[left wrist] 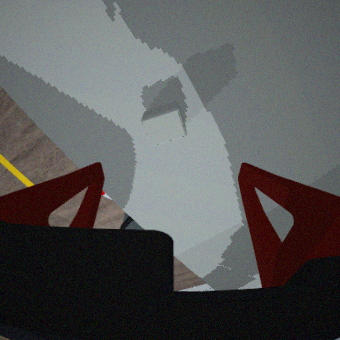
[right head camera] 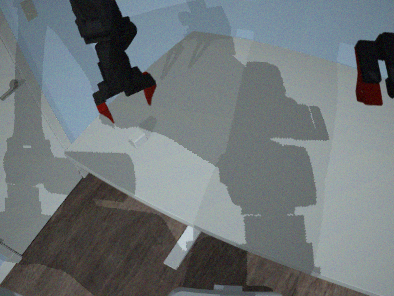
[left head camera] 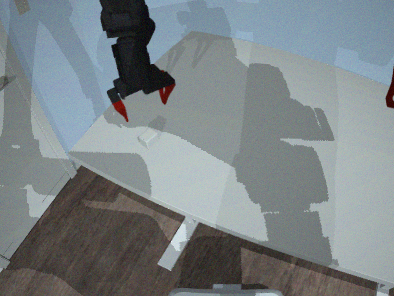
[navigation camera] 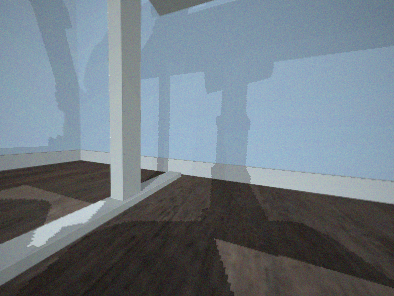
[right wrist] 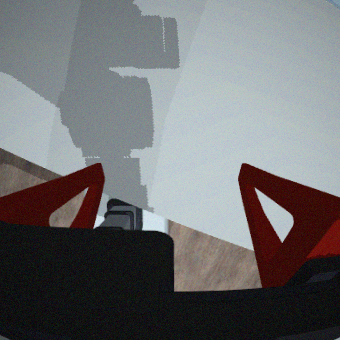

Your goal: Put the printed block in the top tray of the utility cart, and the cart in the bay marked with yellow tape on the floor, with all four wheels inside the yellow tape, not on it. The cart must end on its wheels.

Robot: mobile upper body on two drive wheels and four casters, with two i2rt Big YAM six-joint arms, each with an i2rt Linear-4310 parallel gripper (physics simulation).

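Note:
The small pale block lies on the pale table top near its left corner. My left gripper is open and empty above the table; in the left wrist view the block lies beyond the gap between the red fingertips. My right gripper is open and empty, far to the right over the table; part of it shows at the right edge of both head views. A strip of yellow tape shows on the floor. The utility cart does not show.
A white table leg stands on a long floor foot. A pale panel like a door with a handle stands at the left. Blue walls are behind. Large arm shadows cross the table top.

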